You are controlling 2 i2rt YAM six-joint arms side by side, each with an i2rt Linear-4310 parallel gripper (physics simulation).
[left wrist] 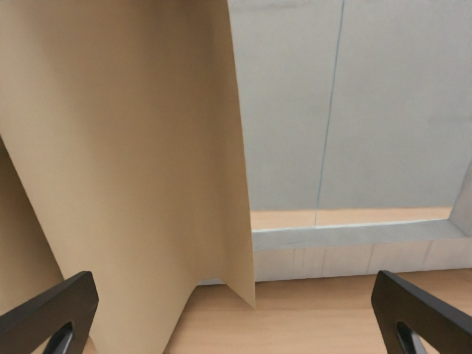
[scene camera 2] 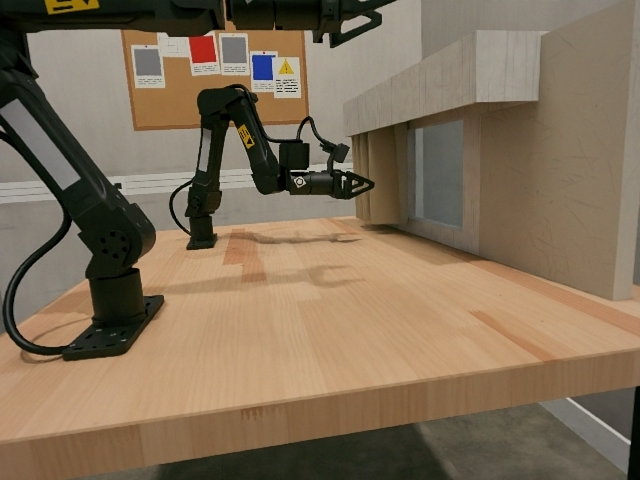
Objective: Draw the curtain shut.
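The tan curtain (scene camera 2: 382,175) (left wrist: 150,150) hangs in folds at the left part of the window in both views. The window pane (scene camera 2: 439,173) (left wrist: 285,125) shows uncovered to the right of the curtain's free edge. My left gripper (scene camera 2: 370,184) (left wrist: 235,284) is open, level and pointed toward the curtain. In the left wrist view the curtain's free edge hangs between the two fingertips, and the left-hand finger overlaps the cloth; I cannot tell whether they touch. My right gripper (scene camera 2: 384,11) is open, high at the top of scene camera 2, with part of it cut off.
A pale box-shaped valance (scene camera 2: 439,85) juts out above the curtain and window. A beige wall panel (scene camera 2: 558,170) stands to the right of the window. The wooden table (scene camera 2: 310,335) runs beneath both arms. A cork board (scene camera 2: 180,111) hangs on the back wall.
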